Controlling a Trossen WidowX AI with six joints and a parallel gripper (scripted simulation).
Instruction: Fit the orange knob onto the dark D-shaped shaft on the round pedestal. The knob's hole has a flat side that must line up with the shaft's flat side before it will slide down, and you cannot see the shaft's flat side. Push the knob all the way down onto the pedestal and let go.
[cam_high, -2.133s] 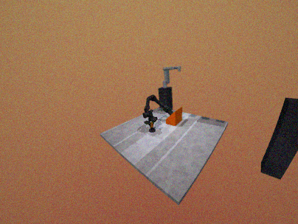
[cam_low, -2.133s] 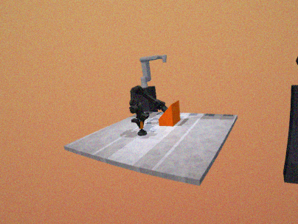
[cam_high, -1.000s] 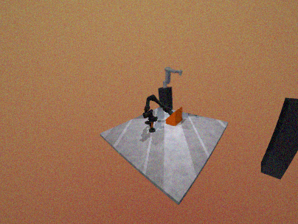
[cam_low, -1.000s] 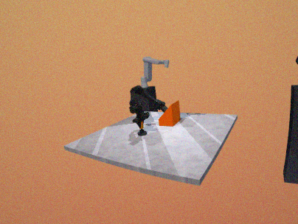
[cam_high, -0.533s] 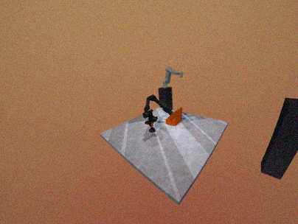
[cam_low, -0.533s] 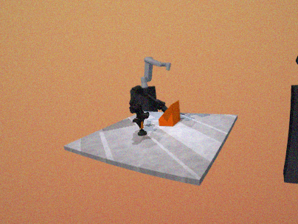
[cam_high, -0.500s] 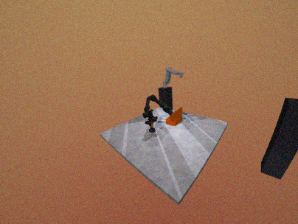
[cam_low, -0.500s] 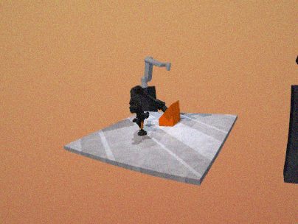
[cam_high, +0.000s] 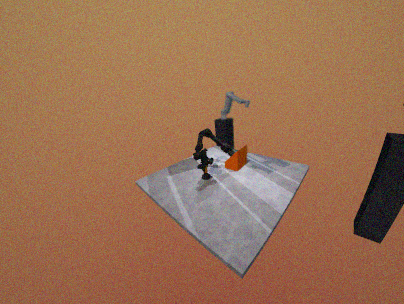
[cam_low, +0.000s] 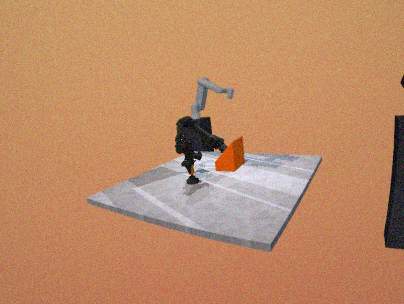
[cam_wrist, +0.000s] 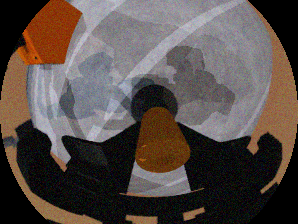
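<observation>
The orange knob lies 20 mm above my gripper tip. The rest, counted from my gripper tip: dark pedestal 40 mm below.
</observation>
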